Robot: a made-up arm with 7 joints. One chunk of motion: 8 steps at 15 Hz.
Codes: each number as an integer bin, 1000 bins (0 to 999) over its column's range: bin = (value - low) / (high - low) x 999, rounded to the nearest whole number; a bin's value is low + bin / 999 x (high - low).
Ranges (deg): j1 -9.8..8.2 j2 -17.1..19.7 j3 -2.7..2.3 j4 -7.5..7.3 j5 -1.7..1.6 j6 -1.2..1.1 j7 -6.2..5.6
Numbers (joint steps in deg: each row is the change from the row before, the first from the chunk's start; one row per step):
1: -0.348 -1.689 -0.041 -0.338 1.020 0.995 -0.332
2: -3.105 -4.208 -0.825 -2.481 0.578 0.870 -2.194
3: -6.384 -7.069 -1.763 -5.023 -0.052 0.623 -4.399
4: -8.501 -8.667 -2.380 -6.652 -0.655 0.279 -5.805
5: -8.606 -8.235 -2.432 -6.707 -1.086 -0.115 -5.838
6: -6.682 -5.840 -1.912 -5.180 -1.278 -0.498 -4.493
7: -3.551 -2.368 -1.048 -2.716 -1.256 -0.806 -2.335
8: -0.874 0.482 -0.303 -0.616 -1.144 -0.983 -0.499
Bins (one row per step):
1: 525 418 531 483 823 953 497
2: 372 350 375 339 690 899 339
3: 190 272 187 167 499 792 152
4: 72 229 64 57 316 642 33
5: 66 241 54 54 186 471 31
6: 173 306 157 157 128 305 145
7: 347 400 330 323 134 171 327
8: 495 477 479 465 168 94 483

